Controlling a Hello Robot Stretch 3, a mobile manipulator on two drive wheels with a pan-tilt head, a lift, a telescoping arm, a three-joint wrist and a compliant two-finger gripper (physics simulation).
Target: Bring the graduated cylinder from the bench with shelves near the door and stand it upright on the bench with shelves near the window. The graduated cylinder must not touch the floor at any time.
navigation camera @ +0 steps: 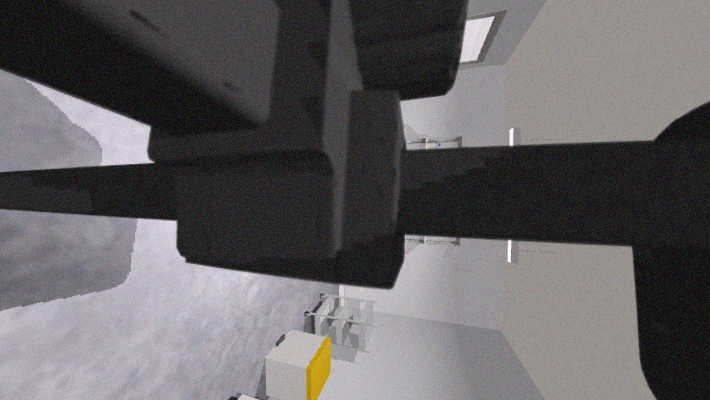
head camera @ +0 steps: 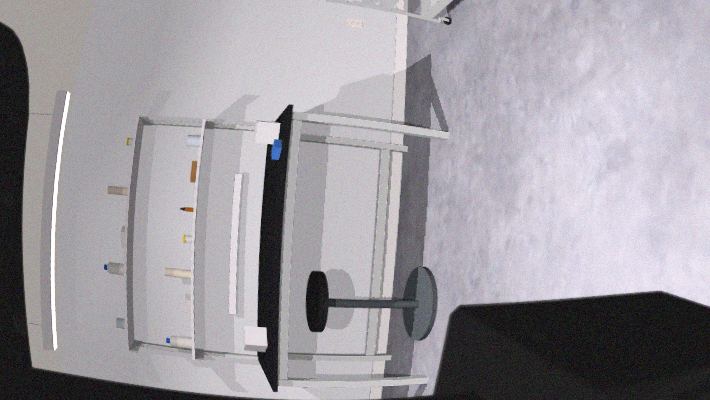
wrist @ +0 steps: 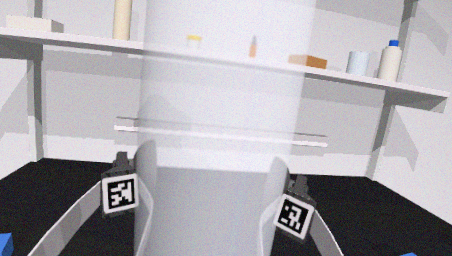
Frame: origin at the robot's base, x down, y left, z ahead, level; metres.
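Seen in the pictures: gripper, fingertip midpoint: point(wrist: 212, 168).
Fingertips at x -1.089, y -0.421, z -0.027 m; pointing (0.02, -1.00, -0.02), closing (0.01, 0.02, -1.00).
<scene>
Offsets run from my fingertips to a thing's top centre. "*": to the spot under its first point. Level surfaces: height alone.
The graduated cylinder {* dx -0.064, dy +0.120, dz +0.002 m} point(wrist: 222, 90) is a wide, translucent, pale tube. It stands close to upright in the wrist view; its top and foot are outside that view. My gripper point(wrist: 212, 168) is shut on it, one fingertip on each side. Behind it is a bench with shelves, with a black top {dx +0.326 m} point(wrist: 410, 210). Whether the foot touches the bench cannot be seen. In the head view a bench with shelves has a black top point(head camera: 272, 215) and two shelves of small items. The cylinder and gripper do not show there. Which bench is near the door or window cannot be told.
A round stool point(head camera: 317, 300) stands at the head-view bench, which bears a blue block point(head camera: 276, 149) and two white boxes point(head camera: 267, 132) point(head camera: 256, 338). A pale box with a yellow side point(navigation camera: 318, 367) stands beyond the robot's dark body. Shelf items include a blue-capped bottle {* dx -0.208, dy -0.768, dz -0.665 m} point(wrist: 390, 64).
</scene>
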